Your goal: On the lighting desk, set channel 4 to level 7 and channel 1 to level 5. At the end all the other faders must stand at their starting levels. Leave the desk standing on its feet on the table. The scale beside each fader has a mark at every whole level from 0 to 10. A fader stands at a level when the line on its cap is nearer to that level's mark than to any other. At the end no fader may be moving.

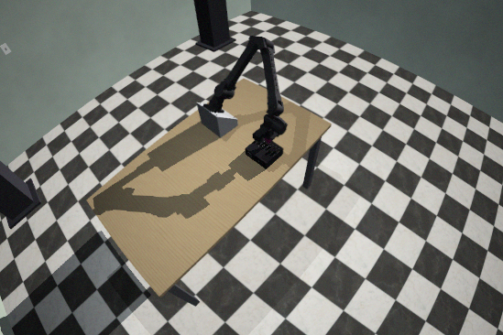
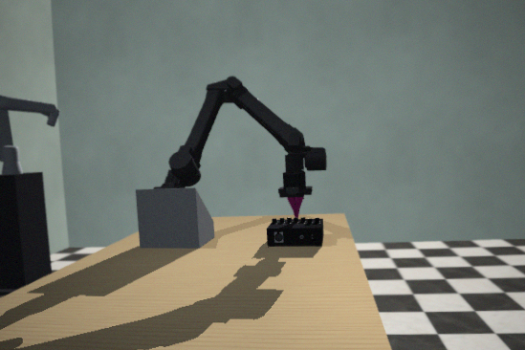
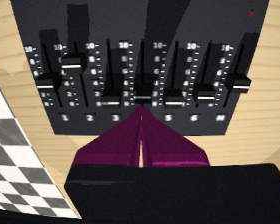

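Right now my hand is 2 cm short of the channel 3 fader cap and 1 cm to the left of it. Also, from my hand: channel 1 fader cap 6 cm ahead, 3 cm to the right; channel 4 fader cap 2 cm to the right; channel 2 fader cap 4 cm ahead, 4 cm to the right.
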